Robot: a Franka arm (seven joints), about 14 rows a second.
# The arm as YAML. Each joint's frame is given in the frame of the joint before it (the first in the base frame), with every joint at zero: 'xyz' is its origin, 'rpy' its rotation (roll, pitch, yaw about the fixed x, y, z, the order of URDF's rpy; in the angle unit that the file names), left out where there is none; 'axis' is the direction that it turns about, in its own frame. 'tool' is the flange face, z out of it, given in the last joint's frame.
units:
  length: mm
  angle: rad
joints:
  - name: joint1
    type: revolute
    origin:
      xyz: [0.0, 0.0, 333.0]
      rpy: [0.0, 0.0, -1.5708]
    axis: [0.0, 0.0, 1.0]
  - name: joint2
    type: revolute
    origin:
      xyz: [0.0, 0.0, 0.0]
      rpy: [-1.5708, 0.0, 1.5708]
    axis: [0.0, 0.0, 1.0]
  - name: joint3
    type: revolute
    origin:
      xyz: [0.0, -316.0, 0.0]
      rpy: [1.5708, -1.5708, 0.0]
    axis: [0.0, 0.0, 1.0]
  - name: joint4
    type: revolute
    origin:
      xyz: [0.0, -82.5, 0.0]
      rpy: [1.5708, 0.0, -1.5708]
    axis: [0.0, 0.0, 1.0]
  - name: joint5
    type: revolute
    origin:
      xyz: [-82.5, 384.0, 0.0]
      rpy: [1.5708, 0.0, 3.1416]
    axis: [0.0, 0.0, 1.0]
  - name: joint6
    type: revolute
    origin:
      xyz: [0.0, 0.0, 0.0]
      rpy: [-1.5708, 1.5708, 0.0]
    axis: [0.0, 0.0, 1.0]
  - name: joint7
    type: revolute
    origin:
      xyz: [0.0, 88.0, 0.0]
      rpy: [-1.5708, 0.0, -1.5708]
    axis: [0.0, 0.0, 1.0]
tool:
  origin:
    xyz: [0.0, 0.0, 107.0]
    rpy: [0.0, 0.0, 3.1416]
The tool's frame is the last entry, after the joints.
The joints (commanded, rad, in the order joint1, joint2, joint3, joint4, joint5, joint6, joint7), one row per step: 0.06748 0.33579 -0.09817 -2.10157 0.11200 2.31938 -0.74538; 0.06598 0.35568 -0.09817 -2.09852 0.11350 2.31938 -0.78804; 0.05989 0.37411 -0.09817 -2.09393 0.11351 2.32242 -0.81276; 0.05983 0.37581 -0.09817 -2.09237 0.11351 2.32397 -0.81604; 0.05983 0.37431 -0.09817 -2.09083 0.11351 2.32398 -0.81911; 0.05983 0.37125 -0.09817 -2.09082 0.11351 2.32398 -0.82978; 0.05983 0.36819 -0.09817 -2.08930 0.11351 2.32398 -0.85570
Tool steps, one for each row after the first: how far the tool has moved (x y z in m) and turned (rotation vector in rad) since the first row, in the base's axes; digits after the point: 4 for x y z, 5 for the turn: -0.0007 -0.0009 -0.0101 0.00466 0.01449 0.03975; -0.0006 -0.0045 -0.0185 0.00637 0.02400 0.05815; 0.0000 -0.0046 -0.0188 0.00640 0.02244 0.06135; 0.0007 -0.0046 -0.0174 0.00672 0.01923 0.06445; 0.0010 -0.0046 -0.0156 0.00810 0.01560 0.07504; 0.0019 -0.0046 -0.0133 0.01114 0.00967 0.10082
